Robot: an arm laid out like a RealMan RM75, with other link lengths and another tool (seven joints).
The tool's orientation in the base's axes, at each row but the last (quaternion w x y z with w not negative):
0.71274, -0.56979, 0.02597, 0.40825
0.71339, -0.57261, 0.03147, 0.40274
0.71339, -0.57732, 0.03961, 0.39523
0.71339, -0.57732, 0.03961, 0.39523
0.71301, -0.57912, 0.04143, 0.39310
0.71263, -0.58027, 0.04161, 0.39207
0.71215, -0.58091, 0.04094, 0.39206
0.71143, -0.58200, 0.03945, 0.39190
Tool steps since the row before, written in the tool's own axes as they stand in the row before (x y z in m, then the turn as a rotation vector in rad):
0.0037, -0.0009, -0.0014, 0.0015, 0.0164, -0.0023
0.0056, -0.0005, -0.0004, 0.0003, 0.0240, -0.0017
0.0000, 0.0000, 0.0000, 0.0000, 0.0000, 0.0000
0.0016, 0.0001, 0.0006, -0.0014, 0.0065, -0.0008
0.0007, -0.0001, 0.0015, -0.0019, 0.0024, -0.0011
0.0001, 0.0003, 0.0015, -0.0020, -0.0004, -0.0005
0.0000, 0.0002, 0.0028, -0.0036, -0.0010, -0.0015
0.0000, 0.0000, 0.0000, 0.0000, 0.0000, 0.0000
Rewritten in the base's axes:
0.0036, 0.0009, -0.0016, -0.0080, -0.0008, -0.0145
0.0042, 0.0027, -0.0026, -0.0137, -0.0008, -0.0197
0.0000, 0.0000, 0.0000, 0.0000, 0.0000, 0.0000
0.0008, 0.0013, -0.0007, -0.0046, -0.0013, -0.0047
-0.0001, 0.0016, 0.0002, -0.0023, -0.0019, -0.0013
-0.0007, 0.0013, 0.0002, -0.0009, -0.0015, 0.0012
-0.0012, 0.0024, 0.0007, -0.0013, -0.0031, 0.0022
0.0000, 0.0000, 0.0000, 0.0000, 0.0000, 0.0000

